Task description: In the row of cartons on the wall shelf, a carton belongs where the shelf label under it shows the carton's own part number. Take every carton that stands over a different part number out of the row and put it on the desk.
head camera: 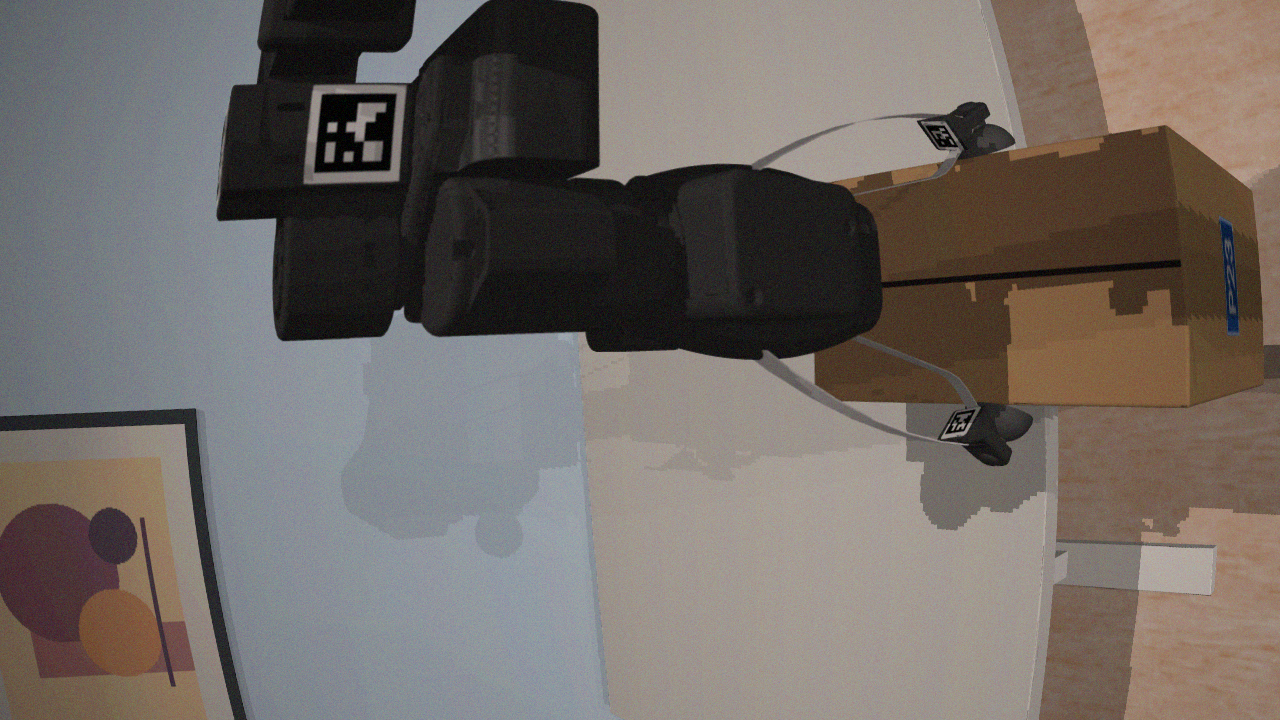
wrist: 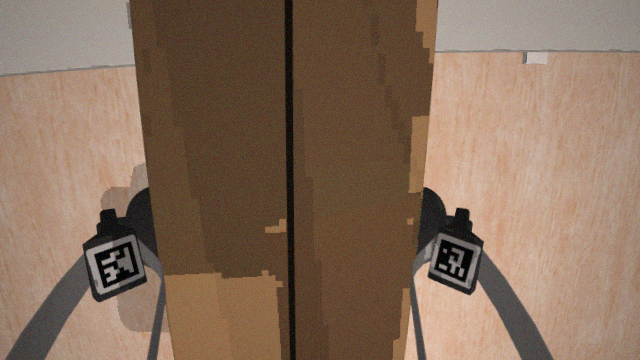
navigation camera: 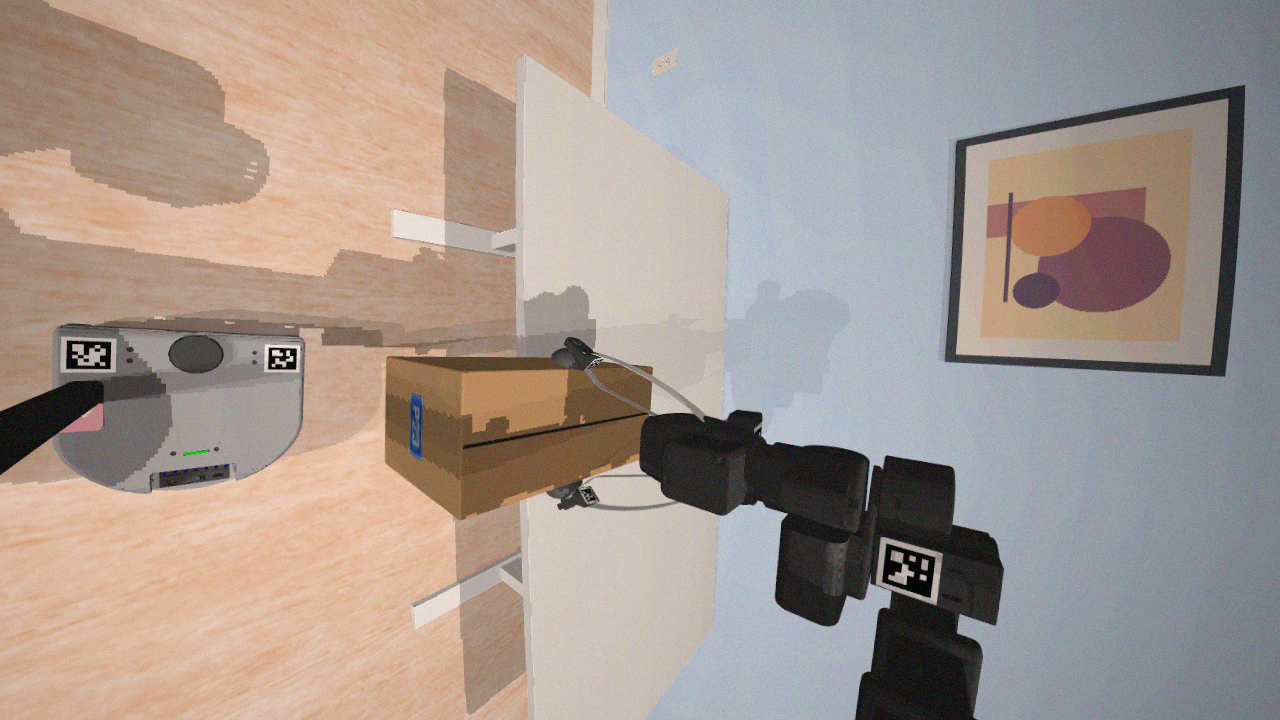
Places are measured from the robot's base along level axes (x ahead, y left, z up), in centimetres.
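Pixels of known places: gripper, fingertip midpoint: (head camera: 1013,280) (navigation camera: 555,421); robot's base, origin of the base link: (navigation camera: 198,352).
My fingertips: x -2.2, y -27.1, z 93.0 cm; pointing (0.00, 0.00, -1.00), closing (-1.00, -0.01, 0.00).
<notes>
Ahead of a thing's pixels: the offset from my fingertips to its middle. "pt": to the spot under its first point. Level surfaces: height alone.
A brown carton @(dx +0.2, dy -0.4, dz -5.5 cm) (head camera: 1100,349) (navigation camera: 514,394) (wrist: 225,150) with a dark stripe along its top carries a blue label reading P23 @(pt dx -0.1, dy +12.2, dz -5.0 cm) (head camera: 1228,277) (navigation camera: 416,427) on its end face. My gripper (head camera: 1000,282) (navigation camera: 566,424) (wrist: 292,213) is shut on this carton, with one fingertip against each long side. The pale desk @(dz -20.9 cm) (head camera: 760,573) (navigation camera: 617,223) (wrist: 50,35) is below. The carton's rear part is over the desk top, and its labelled end sticks out past the front edge. The gap between carton and desk is hard to judge. The row of cartons and wall shelf do not show.
The blue wall (head camera: 402,626) (navigation camera: 832,179) with a framed picture (head camera: 210,573) (navigation camera: 959,268) rises behind the desk. White desk feet (head camera: 1177,568) (navigation camera: 447,230) reach out over the wooden floor. My grey base (navigation camera: 214,402) stands on the floor in front of the desk.
</notes>
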